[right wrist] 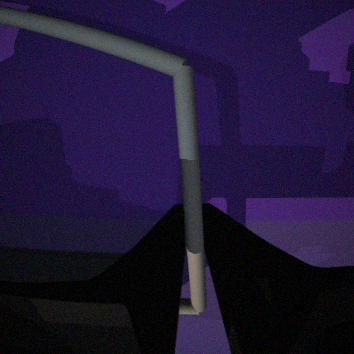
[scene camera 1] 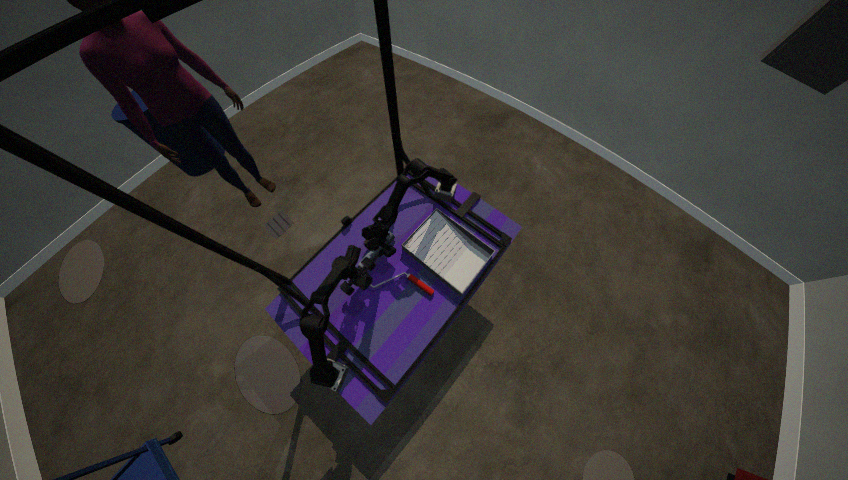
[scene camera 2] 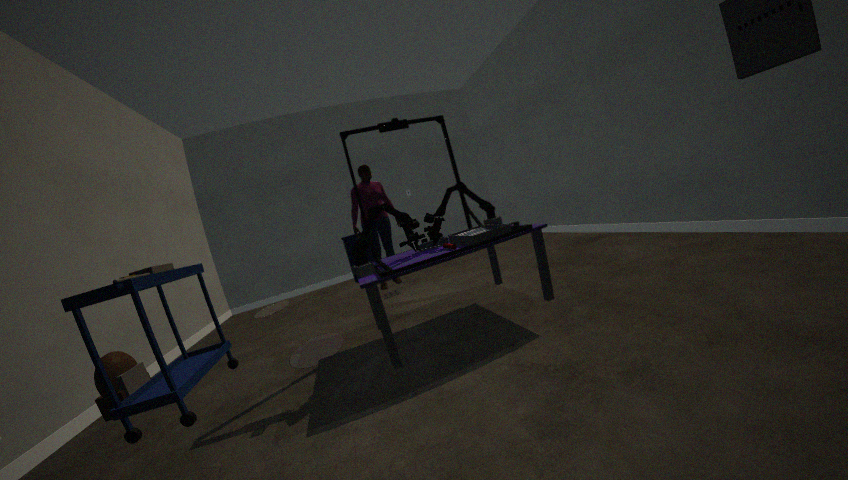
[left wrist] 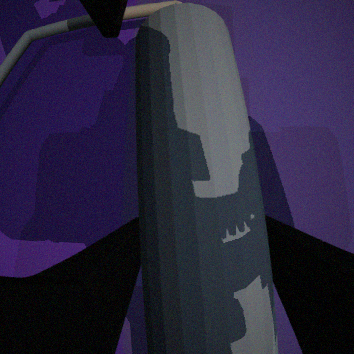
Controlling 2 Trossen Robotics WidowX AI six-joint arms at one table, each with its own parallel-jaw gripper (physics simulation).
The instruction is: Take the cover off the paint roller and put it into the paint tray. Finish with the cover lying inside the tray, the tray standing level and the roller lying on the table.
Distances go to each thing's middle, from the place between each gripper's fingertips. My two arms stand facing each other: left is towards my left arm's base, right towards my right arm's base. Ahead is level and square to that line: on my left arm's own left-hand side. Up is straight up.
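My left hand is 10 mm to the right of the roller cover [left wrist: 206, 274] and 10 mm below it. The white paint tray [scene camera 1: 454, 255], counted from this left hand, is 190 mm to the left, 320 mm ahead and 20 mm above.
Measured from my right hand, the roller cover is 30 mm behind, 160 mm to the left and 10 mm above. I find the white paint tray 290 mm ahead of my right hand, 330 mm to the left of it and 20 mm above it.
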